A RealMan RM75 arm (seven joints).
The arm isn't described. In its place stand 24 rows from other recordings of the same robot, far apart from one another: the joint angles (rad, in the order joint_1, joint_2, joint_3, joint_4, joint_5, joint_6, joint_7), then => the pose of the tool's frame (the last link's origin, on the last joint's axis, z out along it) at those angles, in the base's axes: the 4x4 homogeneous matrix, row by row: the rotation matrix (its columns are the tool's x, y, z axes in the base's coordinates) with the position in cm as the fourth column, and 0 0 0 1 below.
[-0.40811 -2.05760 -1.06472 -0.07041 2.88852 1.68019 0.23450] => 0.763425, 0.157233, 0.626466, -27.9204; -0.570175, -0.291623, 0.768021, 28.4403; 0.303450, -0.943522, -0.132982, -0.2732; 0, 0, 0, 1
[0.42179 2.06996 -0.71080 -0.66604 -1.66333 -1.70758 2.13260] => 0.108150, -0.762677, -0.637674, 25.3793; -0.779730, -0.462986, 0.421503, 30.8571; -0.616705, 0.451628, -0.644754, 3.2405; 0, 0, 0, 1
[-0.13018 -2.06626 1.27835 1.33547 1.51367 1.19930 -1.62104] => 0.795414, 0.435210, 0.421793, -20.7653; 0.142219, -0.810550, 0.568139, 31.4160; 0.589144, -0.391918, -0.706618, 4.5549; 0, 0, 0, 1
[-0.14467 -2.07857 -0.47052 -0.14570 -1.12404 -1.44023 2.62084] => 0.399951, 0.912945, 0.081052, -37.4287; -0.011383, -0.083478, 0.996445, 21.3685; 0.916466, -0.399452, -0.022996, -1.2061; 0, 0, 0, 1
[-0.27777 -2.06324 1.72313 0.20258 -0.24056 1.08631 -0.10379] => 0.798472, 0.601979, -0.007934, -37.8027; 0.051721, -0.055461, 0.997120, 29.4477; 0.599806, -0.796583, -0.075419, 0.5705; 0, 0, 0, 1
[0.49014 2.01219 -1.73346 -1.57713 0.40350 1.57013 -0.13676] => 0.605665, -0.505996, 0.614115, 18.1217; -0.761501, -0.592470, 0.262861, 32.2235; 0.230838, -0.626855, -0.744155, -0.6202; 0, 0, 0, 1
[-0.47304 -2.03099 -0.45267 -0.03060 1.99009 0.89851 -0.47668] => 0.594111, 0.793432, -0.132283, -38.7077; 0.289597, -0.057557, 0.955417, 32.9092; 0.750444, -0.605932, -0.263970, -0.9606; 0, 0, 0, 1
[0.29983 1.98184 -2.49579 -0.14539 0.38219 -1.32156 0.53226] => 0.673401, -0.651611, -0.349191, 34.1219; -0.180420, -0.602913, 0.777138, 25.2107; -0.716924, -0.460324, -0.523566, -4.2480; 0, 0, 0, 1
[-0.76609 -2.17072 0.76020 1.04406 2.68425 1.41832 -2.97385] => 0.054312, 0.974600, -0.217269, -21.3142; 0.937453, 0.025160, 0.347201, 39.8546; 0.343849, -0.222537, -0.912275, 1.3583; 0, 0, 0, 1
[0.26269 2.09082 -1.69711 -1.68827 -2.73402 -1.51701 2.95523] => 0.569405, -0.627483, 0.531077, 20.4054; -0.813822, -0.521492, 0.256398, 28.5468; 0.116067, -0.578196, -0.807600, -1.3571; 0, 0, 0, 1
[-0.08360 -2.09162 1.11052 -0.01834 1.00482 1.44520 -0.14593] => 0.828003, 0.520172, 0.209361, -37.2063; 0.128746, -0.539767, 0.831911, 15.0036; 0.545743, -0.661871, -0.513899, -6.6847; 0, 0, 0, 1
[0.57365 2.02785 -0.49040 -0.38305 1.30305 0.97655 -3.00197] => 0.966181, 0.248614, -0.068447, 33.5506; 0.202498, -0.567173, 0.798316, 38.2117; 0.159651, -0.785179, -0.598336, 1.7538; 0, 0, 0, 1
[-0.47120 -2.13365 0.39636 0.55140 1.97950 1.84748 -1.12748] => 0.622503, 0.388221, 0.679540, -25.8827; 0.172663, -0.915023, 0.364581, 28.1888; 0.763333, -0.109621, -0.636636, 0.2604; 0, 0, 0, 1
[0.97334 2.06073 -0.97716 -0.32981 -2.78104 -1.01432 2.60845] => 0.403410, -0.776879, 0.483445, 25.8766; -0.912748, -0.378863, 0.152820, 40.0216; 0.064437, -0.502913, -0.861932, -6.4008; 0, 0, 0, 1
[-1.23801 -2.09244 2.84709 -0.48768 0.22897 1.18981 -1.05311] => 0.990240, -0.061547, -0.125050, -18.5383; -0.021476, -0.953880, 0.299419, 43.9930; -0.137711, -0.293811, -0.945891, -3.4079; 0, 0, 0, 1
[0.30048 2.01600 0.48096 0.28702 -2.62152 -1.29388 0.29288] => 0.718788, -0.527785, -0.452534, 29.9340; -0.043129, -0.683510, 0.728666, 24.6668; -0.693890, -0.504239, -0.514062, -7.8072; 0, 0, 0, 1
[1.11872 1.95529 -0.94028 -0.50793 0.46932 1.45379 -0.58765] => 0.511532, -0.775573, 0.369895, 16.6887; -0.843108, -0.536114, 0.041853, 42.8857; 0.165846, -0.333270, -0.928131, -0.2178; 0, 0, 0, 1
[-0.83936 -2.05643 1.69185 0.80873 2.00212 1.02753 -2.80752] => 0.540727, 0.835876, -0.094472, -13.2521; 0.837525, -0.524476, 0.153222, 38.0337; 0.078527, -0.161974, -0.983666, -10.4540; 0, 0, 0, 1
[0.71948 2.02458 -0.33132 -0.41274 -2.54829 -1.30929 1.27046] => 0.883475, -0.461841, -0.078577, 29.9998; -0.412288, -0.846144, 0.337727, 35.7820; -0.222464, -0.265977, -0.937959, -1.9523; 0, 0, 0, 1
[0.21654 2.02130 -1.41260 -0.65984 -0.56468 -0.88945 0.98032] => 0.512836, -0.825399, -0.236041, 31.8275; -0.128006, -0.345397, 0.929686, 34.1529; -0.848889, -0.446562, -0.282788, 3.4323; 0, 0, 0, 1
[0.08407 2.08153 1.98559 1.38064 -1.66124 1.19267 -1.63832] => 0.896684, -0.350642, -0.270201, 24.2770; -0.086465, -0.737362, 0.669941, 30.9605; -0.434145, -0.577362, -0.691499, 6.8884; 0, 0, 0, 1
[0.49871 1.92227 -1.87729 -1.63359 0.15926 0.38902 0.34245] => 0.782552, -0.562628, -0.266577, 4.7132; -0.067283, -0.502095, 0.862191, 39.8264; -0.618939, -0.656773, -0.430770, 3.5500; 0, 0, 0, 1
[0.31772 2.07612 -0.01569 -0.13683 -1.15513 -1.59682 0.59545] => 0.484054, -0.856500, -0.179164, 37.2950; 0.411929, 0.042399, 0.910229, 26.2679; -0.772015, -0.514402, 0.373340, 9.4686; 0, 0, 0, 1
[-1.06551 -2.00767 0.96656 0.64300 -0.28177 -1.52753 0.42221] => 0.378037, 0.758610, -0.530659, -18.6386; 0.901298, -0.432551, 0.023719, 41.6279; -0.211544, -0.487248, -0.847253, 0.3889; 0, 0, 0, 1
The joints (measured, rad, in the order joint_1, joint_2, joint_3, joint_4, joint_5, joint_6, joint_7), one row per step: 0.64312 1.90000 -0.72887 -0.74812 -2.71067 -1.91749 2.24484; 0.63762 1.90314 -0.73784 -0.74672 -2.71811 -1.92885 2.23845; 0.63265 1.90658 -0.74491 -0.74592 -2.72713 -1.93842 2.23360; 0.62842 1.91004 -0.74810 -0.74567 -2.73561 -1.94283 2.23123; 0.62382 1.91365 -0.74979 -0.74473 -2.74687 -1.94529 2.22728; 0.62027 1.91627 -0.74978 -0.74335 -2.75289 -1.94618 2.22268; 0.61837 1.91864 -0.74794 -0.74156 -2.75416 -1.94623 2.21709; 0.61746 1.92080 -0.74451 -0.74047 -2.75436 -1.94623 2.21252; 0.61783 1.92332 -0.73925 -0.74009 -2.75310 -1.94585 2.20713; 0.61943 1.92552 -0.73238 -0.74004 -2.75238 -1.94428 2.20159; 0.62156 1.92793 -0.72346 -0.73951 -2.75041 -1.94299 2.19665; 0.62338 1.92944 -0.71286 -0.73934 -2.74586 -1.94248 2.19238; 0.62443 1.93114 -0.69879 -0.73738 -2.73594 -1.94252 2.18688; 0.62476 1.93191 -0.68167 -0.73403 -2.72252 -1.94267 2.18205; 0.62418 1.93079 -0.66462 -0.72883 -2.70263 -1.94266 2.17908; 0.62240 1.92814 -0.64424 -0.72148 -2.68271 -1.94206 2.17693; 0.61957 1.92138 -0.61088 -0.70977 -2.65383 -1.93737 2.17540; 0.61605 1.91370 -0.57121 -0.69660 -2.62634 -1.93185 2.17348; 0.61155 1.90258 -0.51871 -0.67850 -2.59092 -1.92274 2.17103
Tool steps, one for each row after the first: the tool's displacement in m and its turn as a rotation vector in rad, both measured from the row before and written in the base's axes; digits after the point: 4 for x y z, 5 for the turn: 0.0013 -0.0043 -0.0016 -0.02336 -0.00166 -0.00222; 0.0013 -0.0039 -0.0014 -0.02058 -0.00305 -0.00336; 0.0014 -0.0029 -0.0012 -0.01231 -0.00361 -0.00431; 0.0019 -0.0030 -0.0012 -0.01156 -0.00522 -0.00416; 0.0013 -0.0021 -0.0010 -0.00658 -0.00079 -0.00171; 0.0004 -0.0011 -0.0011 -0.00274 0.00426 0.00129; 0.0000 -0.0006 -0.0009 -0.00024 0.00526 0.00147; -0.0006 0.0001 -0.0009 0.00221 0.00753 0.00378; -0.0007 0.0007 -0.0007 0.00456 0.00696 0.00504; -0.0010 0.0009 -0.0008 0.00616 0.00950 0.00416; -0.0012 0.0011 -0.0004 0.00884 0.01193 0.00319; -0.0016 0.0010 -0.0007 0.01211 0.02002 0.00233; -0.0016 0.0010 -0.0004 0.01587 0.02442 -0.00011; -0.0017 0.0012 0.0000 0.01937 0.02867 -0.00225; -0.0010 0.0009 0.0006 0.02234 0.02976 -0.00634; -0.0006 0.0022 0.0022 0.04026 0.04082 -0.01191; 0.0000 0.0022 0.0030 0.04551 0.04242 -0.01487; 0.0003 0.0033 0.0048 0.06266 0.05336 -0.01923
